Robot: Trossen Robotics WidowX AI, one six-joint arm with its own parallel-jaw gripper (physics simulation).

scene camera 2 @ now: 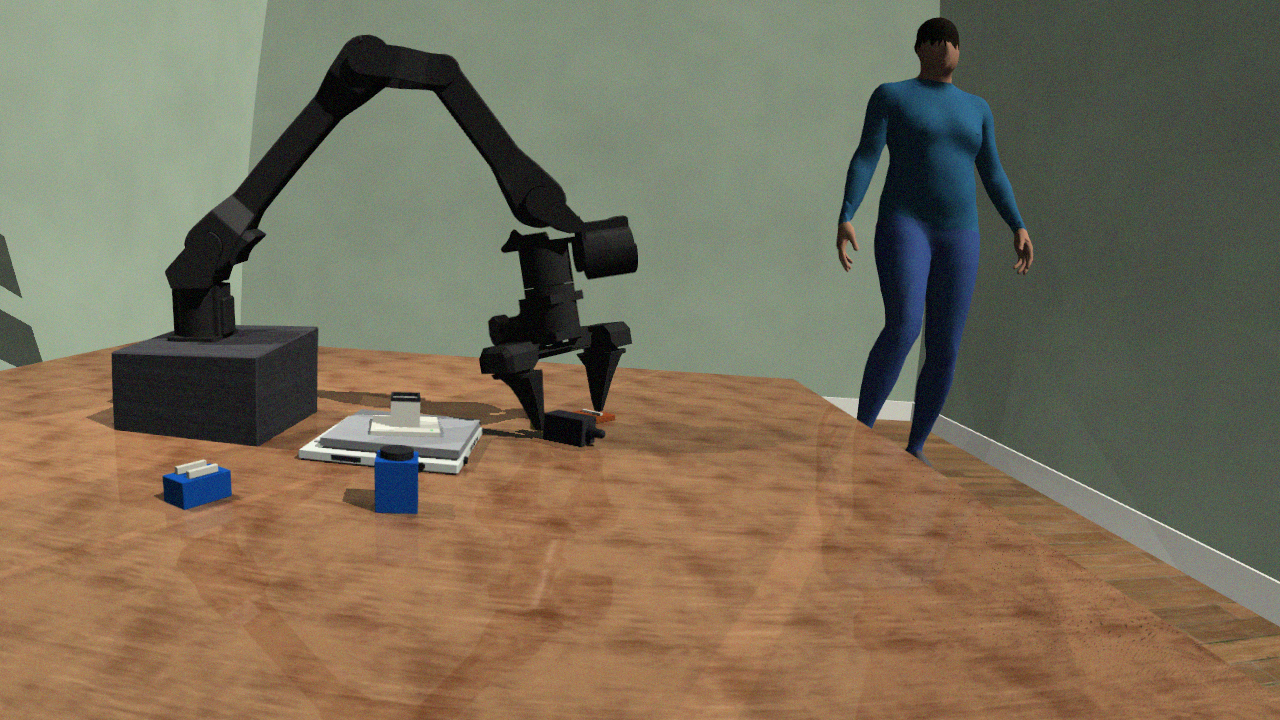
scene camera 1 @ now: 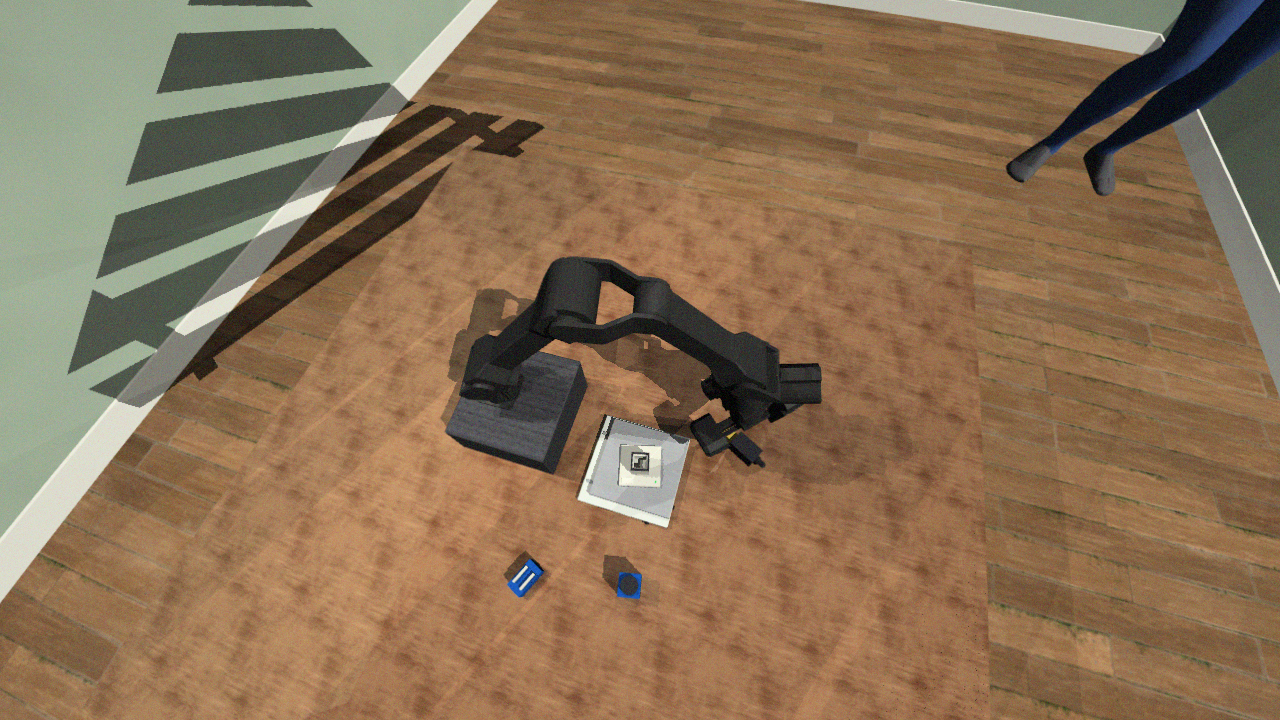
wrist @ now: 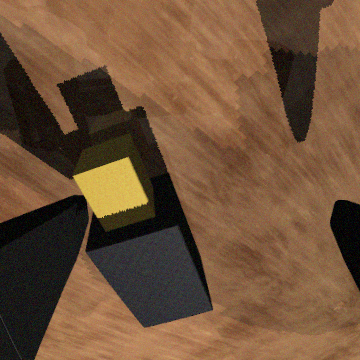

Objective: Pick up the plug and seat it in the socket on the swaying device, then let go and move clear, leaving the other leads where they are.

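Observation:
The plug, a black block with a yellow tip (scene camera 1: 745, 447) (scene camera 2: 566, 428) (wrist: 150, 275), lies on the brown surface right of the device. My gripper (scene camera 2: 570, 418) (wrist: 212, 210) is open, fingers low and on either side of the plug. In the wrist view the left finger is close beside the plug and the right finger stands well apart from it. Whether the left finger touches it I cannot tell. The socket (scene camera 1: 640, 462) (scene camera 2: 405, 410) stands upright on the grey plate (scene camera 1: 602, 470) (scene camera 2: 344, 435) of the device. The fingertips are hidden in scene camera 1.
A blue block with two pale bars (scene camera 1: 525, 578) (scene camera 2: 197, 486) and a blue block with a round black top (scene camera 1: 629, 585) (scene camera 2: 396, 485) stand in front of the device. An orange piece (scene camera 2: 605, 416) lies behind the plug. The arm's dark base block (scene camera 1: 523, 420) (scene camera 2: 187, 394) is left of the device.

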